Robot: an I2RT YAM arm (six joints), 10 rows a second.
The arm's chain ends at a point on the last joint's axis. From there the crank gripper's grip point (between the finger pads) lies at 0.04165 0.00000 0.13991 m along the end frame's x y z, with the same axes.
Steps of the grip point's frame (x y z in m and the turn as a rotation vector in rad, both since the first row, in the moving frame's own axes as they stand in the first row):
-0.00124, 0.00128, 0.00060, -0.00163, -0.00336, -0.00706
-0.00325, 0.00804, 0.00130, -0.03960, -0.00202, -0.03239
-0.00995, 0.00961, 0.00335, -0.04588, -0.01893, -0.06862
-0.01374, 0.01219, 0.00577, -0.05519, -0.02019, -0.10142
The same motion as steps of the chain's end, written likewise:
-0.00077, 0.00134, 0.00046, -0.00163, -0.00336, -0.00706
-0.00304, 0.00384, 0.00130, -0.03960, -0.00202, -0.03239
-0.00742, 0.00594, 0.00267, -0.04588, -0.01893, -0.06862
-0.01109, 0.00853, 0.00506, -0.05519, -0.02019, -0.10142

